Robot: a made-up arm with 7 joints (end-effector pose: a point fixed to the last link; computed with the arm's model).
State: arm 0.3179 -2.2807 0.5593 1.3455 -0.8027 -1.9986 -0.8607
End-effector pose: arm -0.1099 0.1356 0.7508 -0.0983 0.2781 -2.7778
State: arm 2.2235 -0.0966 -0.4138 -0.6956 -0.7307 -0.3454 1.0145
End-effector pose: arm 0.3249 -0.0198 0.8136 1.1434 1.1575 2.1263
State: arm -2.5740 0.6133 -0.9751 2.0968 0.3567 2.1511 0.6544
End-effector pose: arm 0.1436 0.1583 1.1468 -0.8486 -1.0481 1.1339
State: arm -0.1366 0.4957 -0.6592 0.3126 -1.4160 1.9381 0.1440
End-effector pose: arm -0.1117 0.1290 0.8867 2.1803 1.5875 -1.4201
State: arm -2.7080 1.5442 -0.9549 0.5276 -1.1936 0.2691 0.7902
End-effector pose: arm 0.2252 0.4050 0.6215 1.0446 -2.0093 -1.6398
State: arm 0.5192 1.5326 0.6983 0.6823 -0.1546 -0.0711 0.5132
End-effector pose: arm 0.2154 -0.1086 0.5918 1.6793 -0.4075 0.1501
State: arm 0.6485 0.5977 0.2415 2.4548 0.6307 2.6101 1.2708
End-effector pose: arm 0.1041 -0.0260 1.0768 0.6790 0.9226 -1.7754
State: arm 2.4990 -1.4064 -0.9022 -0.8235 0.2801 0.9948 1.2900
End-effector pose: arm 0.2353 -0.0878 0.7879 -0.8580 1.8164 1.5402
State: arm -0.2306 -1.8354 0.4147 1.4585 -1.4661 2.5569 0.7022
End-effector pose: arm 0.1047 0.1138 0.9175 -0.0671 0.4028 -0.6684
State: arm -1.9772 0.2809 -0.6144 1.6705 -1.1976 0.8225 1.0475
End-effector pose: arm 0.1014 0.2786 1.0959 0.5192 0.3499 -1.9823
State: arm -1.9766 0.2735 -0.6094 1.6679 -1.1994 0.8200 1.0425
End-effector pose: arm 0.1035 0.2782 1.0960 0.5054 0.3506 -1.9873
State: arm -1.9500 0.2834 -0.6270 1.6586 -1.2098 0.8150 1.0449
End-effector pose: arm 0.0939 0.2762 1.0958 0.5201 0.3470 -1.9530
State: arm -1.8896 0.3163 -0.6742 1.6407 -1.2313 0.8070 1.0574
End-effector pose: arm 0.0689 0.2707 1.0946 0.5726 0.3395 -1.8670
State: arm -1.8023 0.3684 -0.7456 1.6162 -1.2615 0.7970 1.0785
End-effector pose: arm 0.0322 0.2590 1.0914 0.6552 0.3332 -1.7384
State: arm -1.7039 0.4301 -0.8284 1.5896 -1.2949 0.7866 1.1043
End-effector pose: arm -0.0086 0.2400 1.0859 0.7510 0.3338 -1.5895
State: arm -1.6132 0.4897 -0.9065 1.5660 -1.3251 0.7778 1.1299
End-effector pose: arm -0.0447 0.2172 1.0787 0.8407 0.3414 -1.4485
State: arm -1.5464 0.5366 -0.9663 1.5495 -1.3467 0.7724 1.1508
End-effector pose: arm -0.0705 0.1971 1.0717 0.9098 0.3517 -1.3405
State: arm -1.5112 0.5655 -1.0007 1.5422 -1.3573 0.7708 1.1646
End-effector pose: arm -0.0846 0.1849 1.0669 0.9518 0.3592 -1.2782
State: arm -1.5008 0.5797 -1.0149 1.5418 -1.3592 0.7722 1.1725
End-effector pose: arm -0.0904 0.1803 1.0645 0.9729 0.3625 -1.2526
